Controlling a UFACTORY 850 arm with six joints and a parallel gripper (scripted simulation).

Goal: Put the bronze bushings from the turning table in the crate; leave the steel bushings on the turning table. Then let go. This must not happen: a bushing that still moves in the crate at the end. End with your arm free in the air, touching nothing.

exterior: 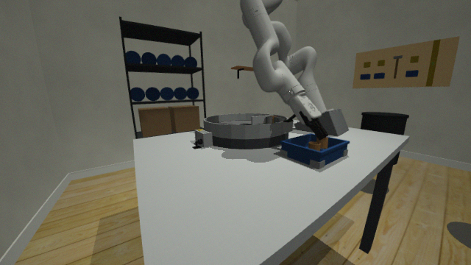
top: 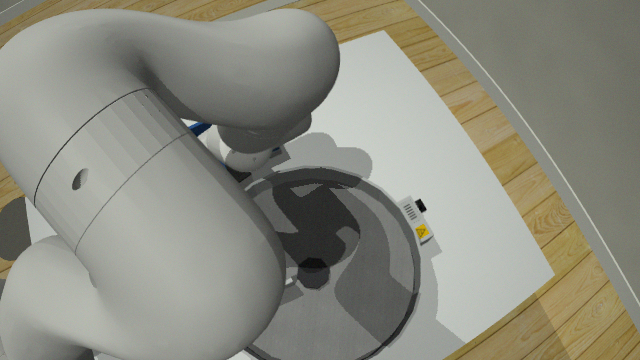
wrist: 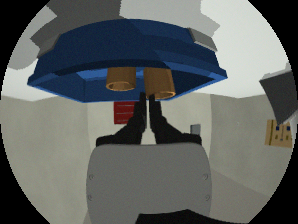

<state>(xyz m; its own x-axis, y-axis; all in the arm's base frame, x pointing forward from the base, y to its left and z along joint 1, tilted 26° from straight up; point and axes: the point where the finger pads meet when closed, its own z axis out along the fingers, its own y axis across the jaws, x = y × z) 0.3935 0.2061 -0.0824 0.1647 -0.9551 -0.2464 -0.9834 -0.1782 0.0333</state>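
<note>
Right now the blue crate is 30 mm ahead of my hand and 50 mm below it. Round my hand: grey turning table (50 mm ahead, 360 mm to the right, 20 mm below).
</note>
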